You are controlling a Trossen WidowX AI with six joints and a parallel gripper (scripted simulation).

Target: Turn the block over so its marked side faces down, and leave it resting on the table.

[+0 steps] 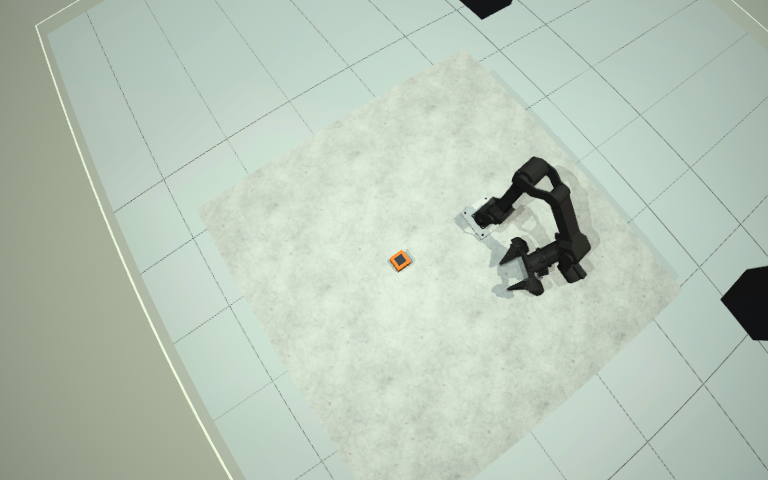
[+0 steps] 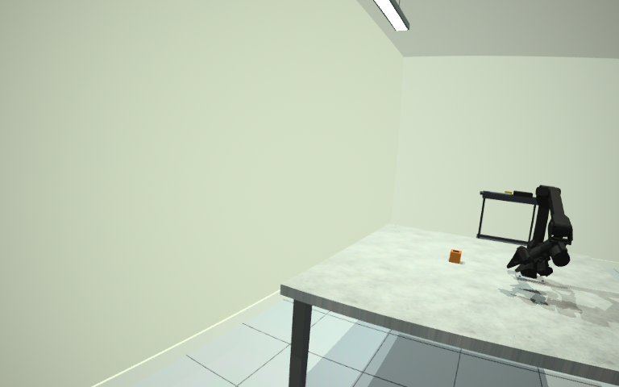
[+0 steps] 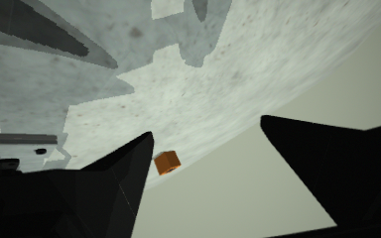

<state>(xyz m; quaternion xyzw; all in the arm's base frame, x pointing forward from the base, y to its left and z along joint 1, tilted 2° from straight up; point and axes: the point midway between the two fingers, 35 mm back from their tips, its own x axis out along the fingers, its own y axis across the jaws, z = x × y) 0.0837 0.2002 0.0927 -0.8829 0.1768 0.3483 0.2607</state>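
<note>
Now: the orange block 240 mm to the right of my gripper tip, 230 mm ahead of it and 40 mm below it.
</note>
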